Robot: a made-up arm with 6 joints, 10 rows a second.
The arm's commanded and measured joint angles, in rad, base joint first. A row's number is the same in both.
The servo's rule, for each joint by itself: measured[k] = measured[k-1] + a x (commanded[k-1-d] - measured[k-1]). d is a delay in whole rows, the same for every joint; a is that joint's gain. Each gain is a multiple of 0.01, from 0.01 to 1. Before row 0 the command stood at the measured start. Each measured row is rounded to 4 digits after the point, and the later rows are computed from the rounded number. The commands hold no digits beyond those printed.
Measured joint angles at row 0:
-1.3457, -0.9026, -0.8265, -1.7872, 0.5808, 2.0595
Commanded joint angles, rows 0 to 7:
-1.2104, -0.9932, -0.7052, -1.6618, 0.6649, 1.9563
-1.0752, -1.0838, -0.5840, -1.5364, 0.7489, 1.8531
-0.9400, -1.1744, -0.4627, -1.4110, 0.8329, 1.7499
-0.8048, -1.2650, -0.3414, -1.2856, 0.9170, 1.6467
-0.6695, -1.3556, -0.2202, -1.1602, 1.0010, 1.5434
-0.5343, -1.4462, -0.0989, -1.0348, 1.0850, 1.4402
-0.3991, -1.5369, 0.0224, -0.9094, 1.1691, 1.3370
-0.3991, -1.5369, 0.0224, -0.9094, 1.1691, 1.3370
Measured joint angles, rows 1 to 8:
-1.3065, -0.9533, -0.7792, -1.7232, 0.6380, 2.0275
-1.2394, -1.0264, -0.7031, -1.6279, 0.7134, 1.9734
-1.1526, -1.1093, -0.6093, -1.5173, 0.7947, 1.9041
-1.0517, -1.1965, -0.5048, -1.3991, 0.8779, 1.8243
-0.9409, -1.2856, -0.3938, -1.2773, 0.9616, 1.7372
-0.8230, -1.3755, -0.2788, -1.1536, 1.0455, 1.6451
-0.7001, -1.4659, -0.1613, -1.0291, 1.1295, 1.5496
-0.6128, -1.5057, -0.0897, -0.9681, 1.1564, 1.4837
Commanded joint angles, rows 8 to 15:
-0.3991, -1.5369, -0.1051, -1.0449, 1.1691, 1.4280
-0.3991, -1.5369, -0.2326, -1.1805, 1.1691, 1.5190
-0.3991, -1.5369, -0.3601, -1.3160, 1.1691, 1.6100
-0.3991, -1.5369, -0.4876, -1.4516, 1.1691, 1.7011
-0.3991, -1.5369, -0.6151, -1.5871, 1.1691, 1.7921
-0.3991, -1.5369, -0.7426, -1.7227, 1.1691, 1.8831
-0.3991, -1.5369, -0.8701, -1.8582, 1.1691, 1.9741
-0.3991, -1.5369, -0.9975, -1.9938, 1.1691, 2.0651
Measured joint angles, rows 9 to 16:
-0.5508, -1.5232, -0.0957, -1.0073, 1.1650, 1.4664
-0.5068, -1.5309, -0.1491, -1.0956, 1.1678, 1.4827
-0.4756, -1.5343, -0.2314, -1.2080, 1.1687, 1.5222
-0.4534, -1.5358, -0.3313, -1.3322, 1.1690, 1.5777
-0.4377, -1.5364, -0.4420, -1.4622, 1.1691, 1.6442
-0.4265, -1.5367, -0.5592, -1.5951, 1.1691, 1.7183
-0.4186, -1.5368, -0.6805, -1.7293, 1.1691, 1.7976
-0.4129, -1.5369, -0.8041, -1.8642, 1.1691, 1.8805

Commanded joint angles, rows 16 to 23:
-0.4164, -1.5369, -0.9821, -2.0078, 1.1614, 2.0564
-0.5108, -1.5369, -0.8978, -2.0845, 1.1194, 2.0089
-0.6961, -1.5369, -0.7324, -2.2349, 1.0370, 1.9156
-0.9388, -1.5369, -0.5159, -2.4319, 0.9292, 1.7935
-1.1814, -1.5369, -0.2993, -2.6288, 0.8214, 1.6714
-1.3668, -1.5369, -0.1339, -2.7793, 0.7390, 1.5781
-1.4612, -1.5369, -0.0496, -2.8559, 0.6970, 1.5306
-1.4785, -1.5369, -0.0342, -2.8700, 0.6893, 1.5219
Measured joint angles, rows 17 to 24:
-0.4139, -1.5369, -0.8735, -1.9374, 1.1639, 1.9350
-0.4420, -1.5369, -0.8830, -2.0124, 1.1336, 1.9579
-0.5157, -1.5369, -0.8243, -2.1259, 1.0679, 1.9448
-0.6384, -1.5369, -0.7040, -2.2820, 0.9736, 1.8979
-0.7959, -1.5369, -0.5462, -2.4589, 0.8701, 1.8277
-0.9615, -1.5369, -0.3854, -2.6223, 0.7810, 1.7503
-1.1064, -1.5369, -0.2544, -2.7414, 0.7239, 1.6822
-1.2143, -1.5369, -0.1685, -2.8070, 0.7004, 1.6325

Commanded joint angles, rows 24 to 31:
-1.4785, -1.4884, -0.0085, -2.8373, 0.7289, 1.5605
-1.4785, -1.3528, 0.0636, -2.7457, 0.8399, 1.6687
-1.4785, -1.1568, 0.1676, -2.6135, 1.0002, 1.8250
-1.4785, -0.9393, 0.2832, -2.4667, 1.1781, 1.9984
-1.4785, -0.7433, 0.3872, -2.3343, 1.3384, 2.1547
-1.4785, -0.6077, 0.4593, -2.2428, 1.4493, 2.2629
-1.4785, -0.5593, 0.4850, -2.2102, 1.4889, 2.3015
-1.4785, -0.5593, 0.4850, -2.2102, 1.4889, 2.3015
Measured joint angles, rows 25 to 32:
-1.2909, -1.5097, -0.1061, -2.8225, 0.7198, 1.6102
-1.3453, -1.4218, -0.0399, -2.7833, 0.8015, 1.6283
-1.3839, -1.2734, 0.0410, -2.6967, 0.9366, 1.6893
-1.4113, -1.0863, 0.1355, -2.5794, 1.1008, 1.7851
-1.4308, -0.8942, 0.2337, -2.4544, 1.2624, 1.8997
-1.4446, -0.7338, 0.3217, -2.3465, 1.3895, 2.0123
-1.4544, -0.6361, 0.3854, -2.2770, 1.4571, 2.1020
-1.4614, -0.5931, 0.4242, -2.2429, 1.4787, 2.1638

